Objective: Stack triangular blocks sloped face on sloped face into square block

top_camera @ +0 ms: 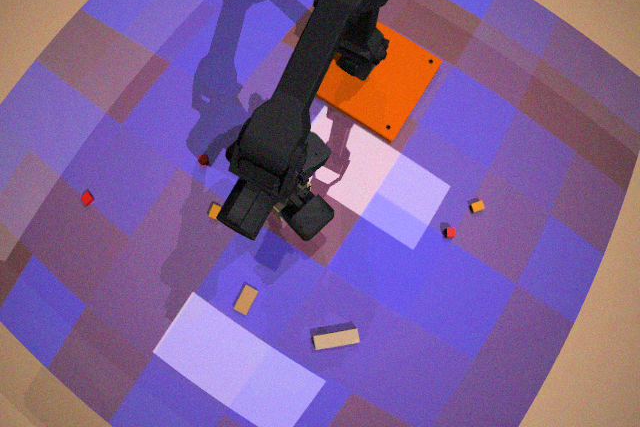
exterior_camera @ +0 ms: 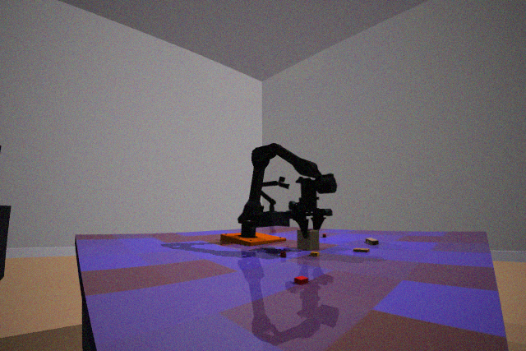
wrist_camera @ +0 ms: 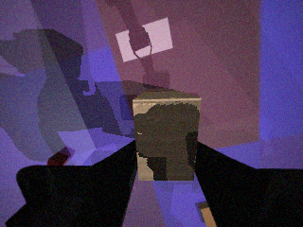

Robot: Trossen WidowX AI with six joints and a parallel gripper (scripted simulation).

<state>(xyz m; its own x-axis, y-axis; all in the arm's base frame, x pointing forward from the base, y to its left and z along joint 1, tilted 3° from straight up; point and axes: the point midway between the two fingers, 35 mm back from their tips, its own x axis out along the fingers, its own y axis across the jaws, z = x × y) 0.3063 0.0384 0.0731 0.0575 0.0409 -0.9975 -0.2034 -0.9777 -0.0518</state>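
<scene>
My gripper tip is now 30 mm past the triangular block, 20 mm above it and 10 mm to the right of it. Also, from my gripper tip: long pale plank: 210 mm to the left, 140 mm ahead, 30 mm below; then small tan plank: 180 mm ahead, 50 mm to the left, 40 mm below.
</scene>
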